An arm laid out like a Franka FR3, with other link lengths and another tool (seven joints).
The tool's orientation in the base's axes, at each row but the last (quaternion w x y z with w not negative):
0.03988 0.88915 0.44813 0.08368
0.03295 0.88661 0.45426 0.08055
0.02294 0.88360 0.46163 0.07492
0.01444 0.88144 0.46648 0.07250
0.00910 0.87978 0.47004 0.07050
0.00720 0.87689 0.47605 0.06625
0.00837 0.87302 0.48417 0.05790
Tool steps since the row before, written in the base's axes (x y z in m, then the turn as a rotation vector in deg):
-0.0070 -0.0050 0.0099 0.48 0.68 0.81
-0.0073 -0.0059 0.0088 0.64 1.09 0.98
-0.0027 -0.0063 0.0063 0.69 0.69 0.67
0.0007 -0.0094 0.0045 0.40 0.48 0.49
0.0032 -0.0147 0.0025 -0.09 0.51 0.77
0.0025 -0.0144 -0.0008 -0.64 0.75 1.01
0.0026 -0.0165 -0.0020 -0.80 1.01 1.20
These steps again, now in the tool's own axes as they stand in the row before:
-0.0070 -0.0011 -0.0110 0.92 0.09 -0.70
-0.0080 -0.0012 -0.0100 1.36 0.00 -0.84
-0.0060 0.0021 -0.0068 1.03 0.24 -0.54
-0.0068 0.0063 -0.0047 0.67 0.10 -0.41
-0.0101 0.0111 -0.0028 0.46 -0.30 -0.75
-0.0108 0.0099 0.0004 0.39 -0.87 -1.04
-0.0128 0.0108 0.0016 0.55 -1.13 -1.24

